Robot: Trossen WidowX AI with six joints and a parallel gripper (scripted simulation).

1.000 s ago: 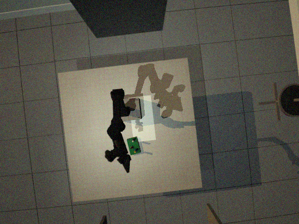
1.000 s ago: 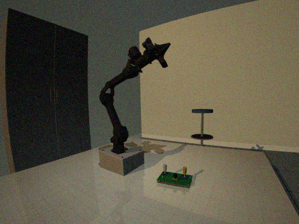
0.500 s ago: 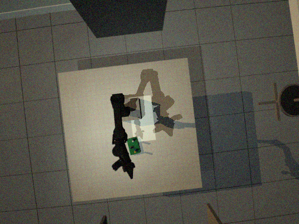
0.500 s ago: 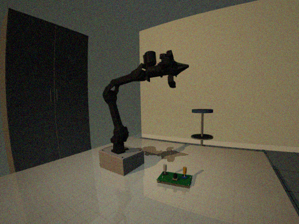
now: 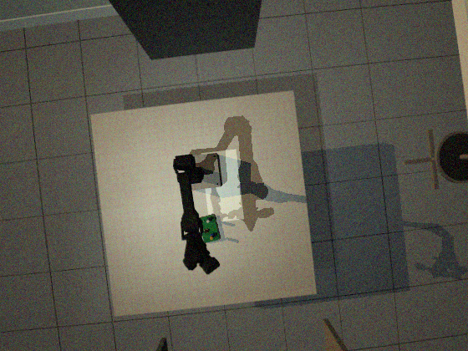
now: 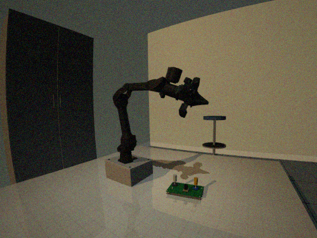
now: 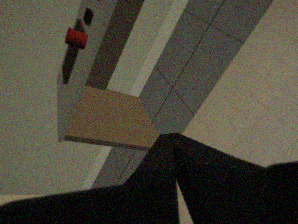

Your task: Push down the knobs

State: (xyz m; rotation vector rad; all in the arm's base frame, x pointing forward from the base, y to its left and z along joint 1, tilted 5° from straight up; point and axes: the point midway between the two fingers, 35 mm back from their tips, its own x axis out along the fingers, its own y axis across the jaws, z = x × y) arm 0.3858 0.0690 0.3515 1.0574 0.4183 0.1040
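The pale knob is 36 cm below my gripper tip, 15 cm behind it and 4 cm to the right of it. Also, from my gripper tip: yellow knob 35 cm below, 4 cm behind, 3 cm to the right.
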